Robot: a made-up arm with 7 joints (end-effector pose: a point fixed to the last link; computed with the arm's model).
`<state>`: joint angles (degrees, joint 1 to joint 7).
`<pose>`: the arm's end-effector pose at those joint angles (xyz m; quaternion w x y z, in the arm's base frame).
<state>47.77 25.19 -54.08 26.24 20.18 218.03 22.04</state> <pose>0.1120 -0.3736 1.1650 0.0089 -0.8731 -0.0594 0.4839</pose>
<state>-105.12 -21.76 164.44 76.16 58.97 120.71 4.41</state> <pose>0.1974 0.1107 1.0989 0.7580 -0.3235 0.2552 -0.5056</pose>
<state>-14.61 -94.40 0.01 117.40 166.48 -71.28 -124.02</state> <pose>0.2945 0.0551 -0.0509 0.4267 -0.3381 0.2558 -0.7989</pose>
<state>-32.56 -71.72 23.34 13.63 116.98 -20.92 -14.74</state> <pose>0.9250 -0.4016 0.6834 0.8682 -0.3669 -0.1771 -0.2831</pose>
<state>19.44 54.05 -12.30 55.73 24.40 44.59 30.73</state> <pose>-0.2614 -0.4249 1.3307 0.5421 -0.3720 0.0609 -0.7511</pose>
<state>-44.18 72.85 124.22 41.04 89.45 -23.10 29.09</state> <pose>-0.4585 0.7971 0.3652 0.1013 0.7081 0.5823 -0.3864</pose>
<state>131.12 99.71 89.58 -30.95 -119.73 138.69 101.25</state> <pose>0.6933 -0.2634 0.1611 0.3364 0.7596 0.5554 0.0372</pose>
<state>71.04 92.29 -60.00 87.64 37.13 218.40 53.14</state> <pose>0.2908 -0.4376 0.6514 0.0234 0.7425 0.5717 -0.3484</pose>
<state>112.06 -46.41 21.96 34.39 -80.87 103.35 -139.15</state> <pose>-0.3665 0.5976 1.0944 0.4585 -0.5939 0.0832 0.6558</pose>
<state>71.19 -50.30 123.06 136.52 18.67 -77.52 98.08</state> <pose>-0.1426 -0.0533 0.5394 0.6170 0.0906 0.6785 0.3882</pose>
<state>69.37 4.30 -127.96 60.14 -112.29 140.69 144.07</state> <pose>0.3920 -0.2148 1.2016 0.0562 -0.6502 0.2043 -0.7296</pose>
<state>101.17 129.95 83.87 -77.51 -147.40 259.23 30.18</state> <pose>0.5530 -0.0351 0.2011 0.6335 -0.2349 -0.6509 0.3461</pose>
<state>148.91 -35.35 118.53 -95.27 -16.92 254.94 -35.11</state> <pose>-0.2399 0.6028 0.6919 0.4781 0.4111 -0.4905 0.6015</pose>
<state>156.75 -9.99 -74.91 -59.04 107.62 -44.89 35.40</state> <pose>-0.3546 -0.2651 1.2536 0.2744 -0.0034 -0.9149 -0.2960</pose>
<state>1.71 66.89 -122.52 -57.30 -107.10 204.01 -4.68</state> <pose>-0.3350 0.1710 0.8919 0.6920 0.3503 0.3975 -0.4903</pose>
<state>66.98 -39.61 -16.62 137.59 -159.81 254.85 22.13</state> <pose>0.2911 0.4421 0.3969 0.8576 -0.0526 -0.2012 0.4703</pose>
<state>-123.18 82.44 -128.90 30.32 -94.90 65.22 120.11</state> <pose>0.2464 0.9995 0.6721 0.4644 -0.8584 0.0677 -0.2073</pose>
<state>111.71 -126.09 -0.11 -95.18 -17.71 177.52 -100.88</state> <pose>0.0035 0.4569 0.5651 0.0045 -0.0042 0.4870 -0.8734</pose>
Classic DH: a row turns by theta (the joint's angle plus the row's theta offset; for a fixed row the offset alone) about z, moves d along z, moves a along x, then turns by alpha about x. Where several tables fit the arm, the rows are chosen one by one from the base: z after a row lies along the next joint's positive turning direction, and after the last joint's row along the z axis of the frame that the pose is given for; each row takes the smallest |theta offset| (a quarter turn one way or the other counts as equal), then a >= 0, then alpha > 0; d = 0 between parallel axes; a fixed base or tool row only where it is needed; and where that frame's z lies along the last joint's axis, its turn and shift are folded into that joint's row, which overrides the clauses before.
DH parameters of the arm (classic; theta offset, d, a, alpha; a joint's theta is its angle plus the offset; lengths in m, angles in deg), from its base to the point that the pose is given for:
joint 1: 0 0.498 0 90
joint 2: 0 0.094 0 -90
joint 3: 0 0.424 0.013 -90
joint 4: 0 0.048 -0.023 90
joint 5: 0 0.478 0 90
joint 6: 90 0.142 0.153 90
joint 7: 0 0.021 0 0

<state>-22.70 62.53 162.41 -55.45 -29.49 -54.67 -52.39</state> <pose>-0.4624 0.1002 1.2447 0.0622 -0.0297 -0.9364 -0.3440</pose>
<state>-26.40 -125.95 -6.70 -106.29 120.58 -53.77 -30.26</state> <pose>0.5660 -0.0545 0.7224 0.3294 -0.4558 -0.8020 -0.2015</pose>
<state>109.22 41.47 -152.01 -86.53 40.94 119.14 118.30</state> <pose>-0.2032 -0.1287 0.9982 0.6186 0.1260 -0.6245 -0.4598</pose>
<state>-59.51 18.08 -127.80 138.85 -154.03 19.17 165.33</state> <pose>-0.5666 -0.1843 0.4435 0.7032 -0.2686 -0.6418 -0.1468</pose>
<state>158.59 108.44 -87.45 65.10 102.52 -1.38 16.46</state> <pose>0.8220 0.4512 0.4357 0.8407 0.2455 0.0957 0.4731</pose>
